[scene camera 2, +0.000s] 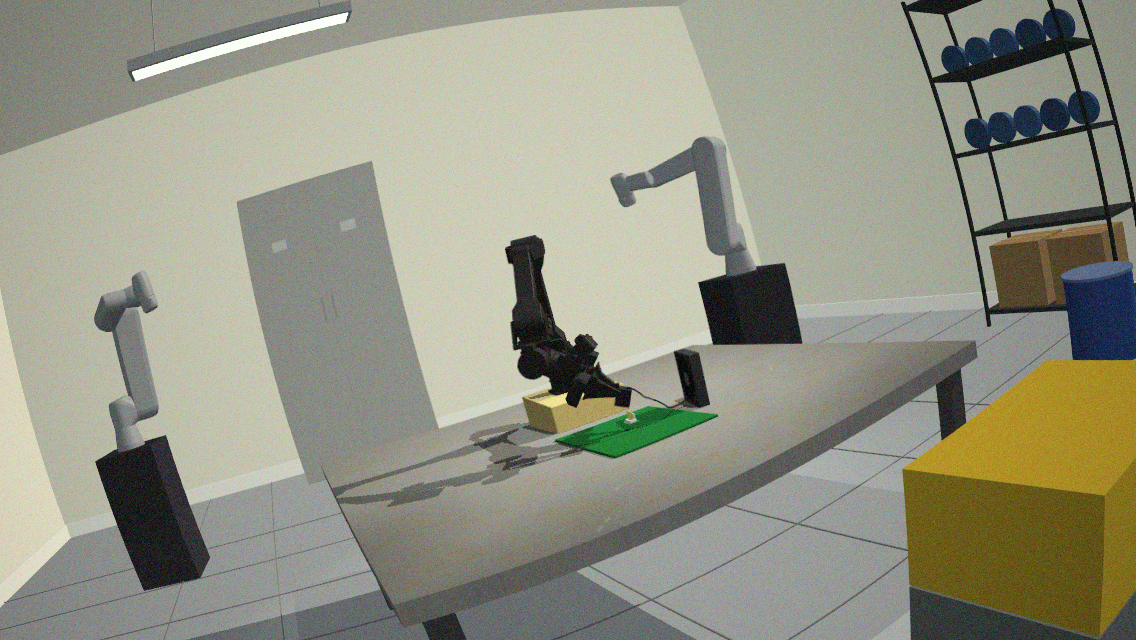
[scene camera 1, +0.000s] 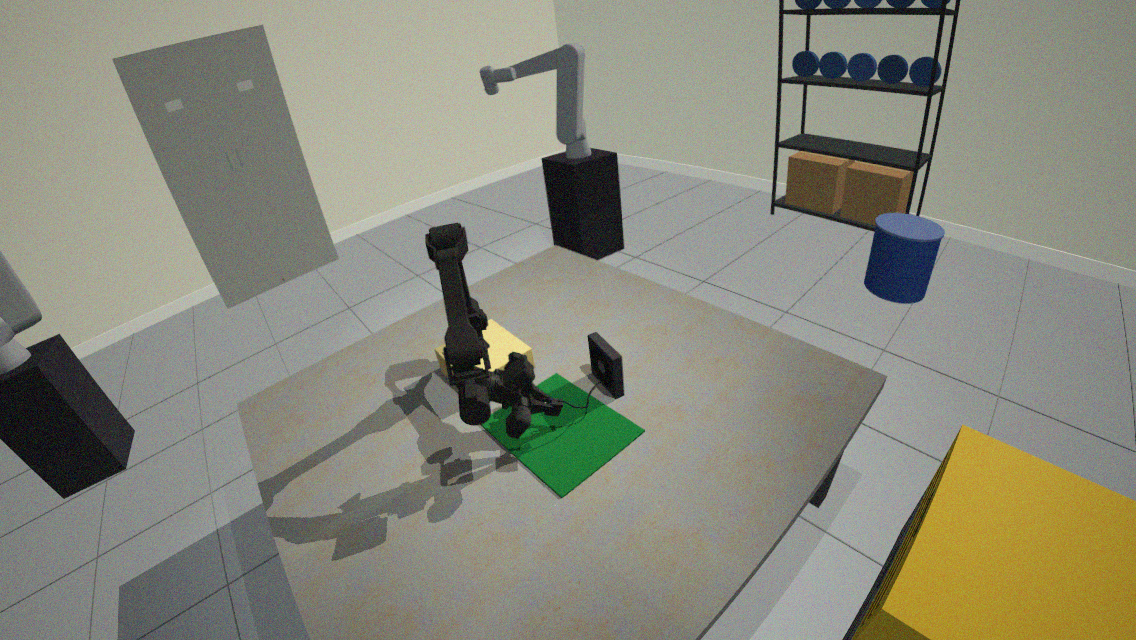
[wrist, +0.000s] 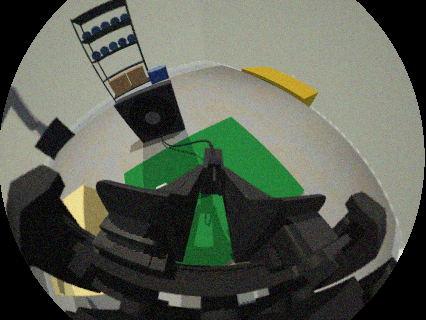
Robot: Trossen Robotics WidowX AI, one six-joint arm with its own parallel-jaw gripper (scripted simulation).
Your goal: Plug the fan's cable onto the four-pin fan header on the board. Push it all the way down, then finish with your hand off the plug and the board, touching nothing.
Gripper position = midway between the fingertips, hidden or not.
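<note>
Dark plug (wrist: 210, 161). Black fan (scene camera 2: 690, 370), (wrist: 153, 110). Green board (scene camera 1: 563, 451), (scene camera 2: 614, 438), (wrist: 243, 154). My gripper (scene camera 1: 552, 404), (scene camera 2: 621, 392), (wrist: 211, 169).
</note>
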